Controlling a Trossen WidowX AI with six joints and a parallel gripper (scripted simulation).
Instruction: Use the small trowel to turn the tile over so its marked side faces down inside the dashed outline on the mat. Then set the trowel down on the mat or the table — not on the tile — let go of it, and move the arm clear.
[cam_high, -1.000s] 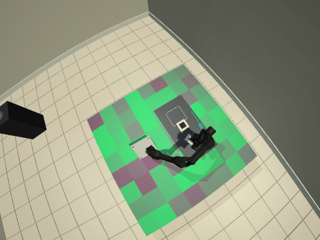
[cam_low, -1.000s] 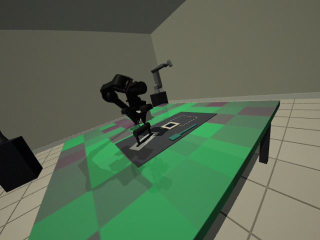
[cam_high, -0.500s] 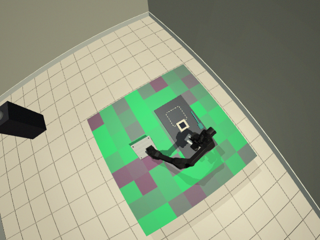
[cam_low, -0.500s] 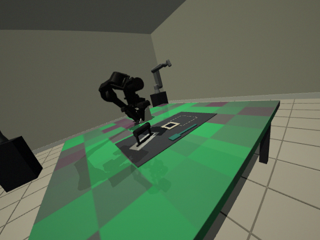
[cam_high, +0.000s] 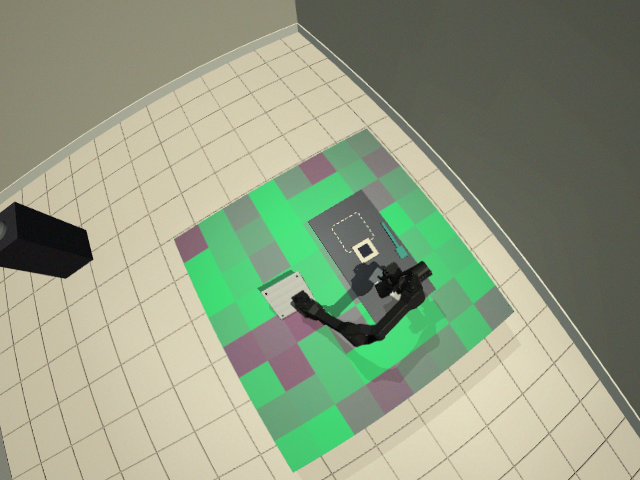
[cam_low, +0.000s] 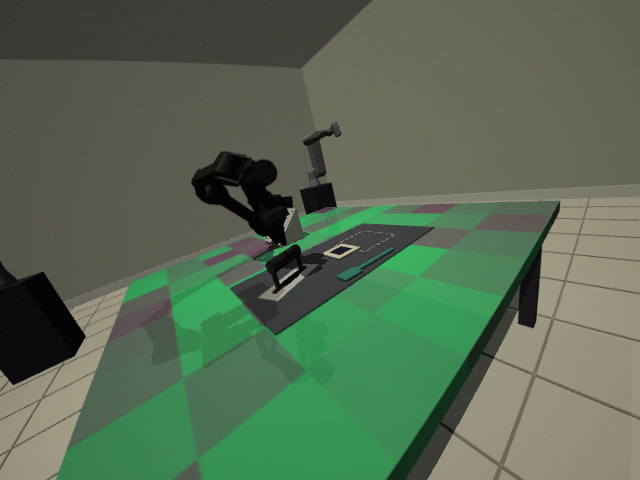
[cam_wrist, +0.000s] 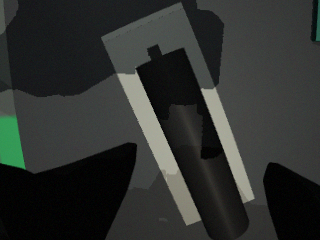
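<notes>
My gripper tip is now 1 cm short of the dark grey mat, 17 cm to the right of it and 13 cm above it. The rest, counted from my gripper tip: teal trowel: 15 cm ahead, 15 cm to the left, 11 cm below; then cream tile: 20 cm to the left, 11 cm below.
</notes>
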